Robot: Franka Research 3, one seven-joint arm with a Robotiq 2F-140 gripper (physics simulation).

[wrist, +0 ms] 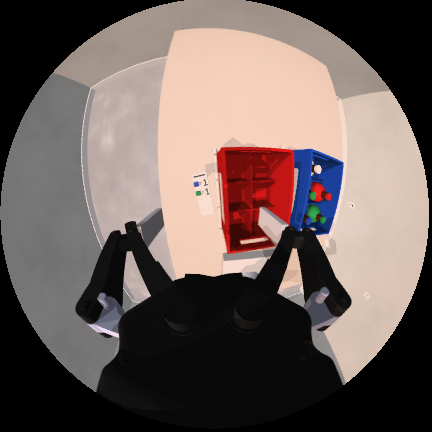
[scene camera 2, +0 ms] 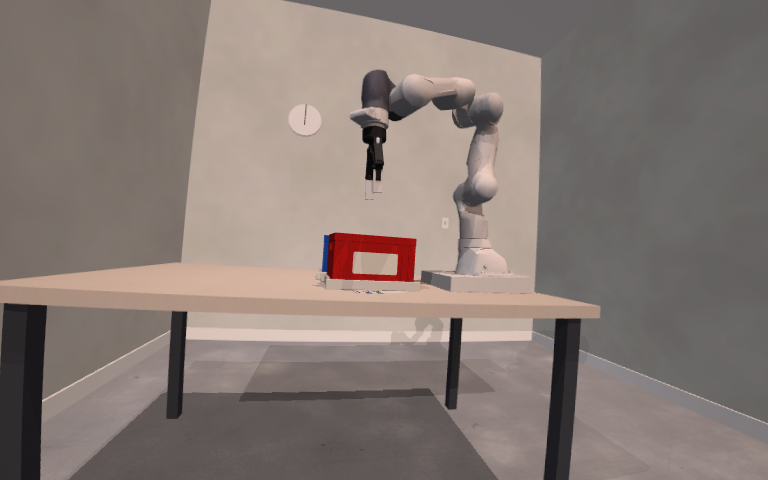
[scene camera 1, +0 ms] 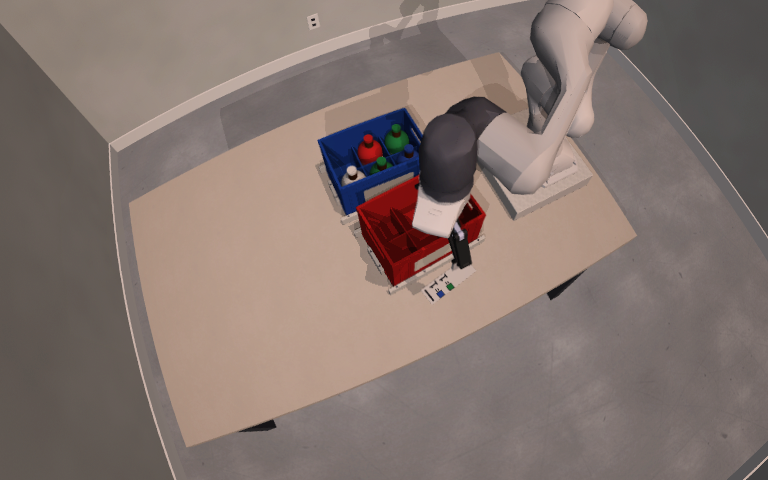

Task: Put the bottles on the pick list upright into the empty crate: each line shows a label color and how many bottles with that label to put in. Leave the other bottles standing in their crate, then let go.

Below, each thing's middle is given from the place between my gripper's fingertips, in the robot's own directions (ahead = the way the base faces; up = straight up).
Labels:
My gripper is now 4 cm past the pick list [scene camera 1: 450,279], 1 cm to the right of it and 29 cm above it.

